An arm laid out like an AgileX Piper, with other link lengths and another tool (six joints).
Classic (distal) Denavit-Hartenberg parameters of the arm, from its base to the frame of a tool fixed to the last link. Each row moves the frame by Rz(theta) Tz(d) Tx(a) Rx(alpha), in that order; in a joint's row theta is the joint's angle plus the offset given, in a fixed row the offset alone. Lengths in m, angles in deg.
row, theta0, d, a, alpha
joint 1, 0, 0.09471, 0, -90
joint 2, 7.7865, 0, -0.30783, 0
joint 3, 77.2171, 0, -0.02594, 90
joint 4, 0, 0.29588, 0, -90
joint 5, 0, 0, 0, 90
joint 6, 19, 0.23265, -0.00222, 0.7
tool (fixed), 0, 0.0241, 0, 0
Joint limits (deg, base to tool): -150..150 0..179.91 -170..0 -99.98..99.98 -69.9..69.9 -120..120
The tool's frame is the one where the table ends.
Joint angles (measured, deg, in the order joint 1, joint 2, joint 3, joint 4, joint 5, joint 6), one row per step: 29.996 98.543 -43.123 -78.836 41.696 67.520; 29.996 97.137 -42.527 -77.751 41.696 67.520; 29.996 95.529 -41.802 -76.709 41.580 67.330; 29.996 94.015 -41.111 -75.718 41.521 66.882; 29.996 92.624 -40.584 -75.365 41.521 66.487; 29.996 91.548 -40.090 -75.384 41.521 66.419; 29.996 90.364 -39.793 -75.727 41.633 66.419
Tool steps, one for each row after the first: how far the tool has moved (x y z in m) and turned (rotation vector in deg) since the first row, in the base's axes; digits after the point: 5 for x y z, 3 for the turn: -0.00409 -0.00165 0.00435 1.009 -0.353 -0.831; -0.00859 -0.00306 0.00907 2.004 -0.684 -1.420; -0.01298 -0.00459 0.01335 2.739 -0.891 -1.826; -0.01528 -0.00561 0.01891 3.127 -1.370 -1.815; -0.01695 -0.00659 0.02322 3.370 -1.850 -1.746; -0.01689 -0.00726 0.03013 3.542 -2.745 -1.551
